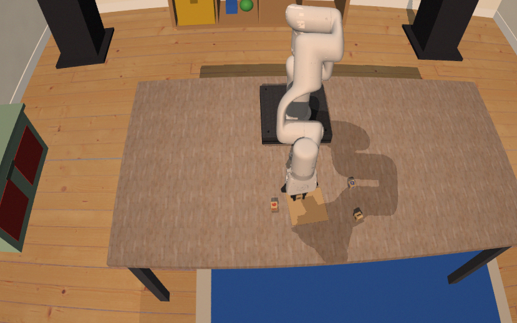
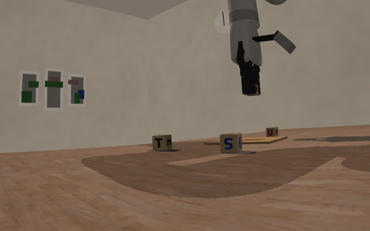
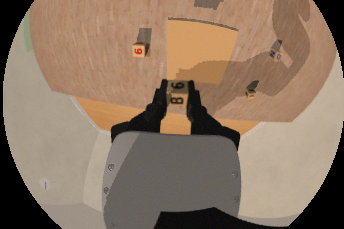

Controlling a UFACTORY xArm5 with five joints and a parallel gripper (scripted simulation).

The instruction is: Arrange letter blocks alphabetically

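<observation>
Now: hand 10 mm past the tan mat, 40 mm to the right of it and 120 mm above it. Round my hand: letter block: 10 mm behind, 80 mm to the right, 110 mm below.
</observation>
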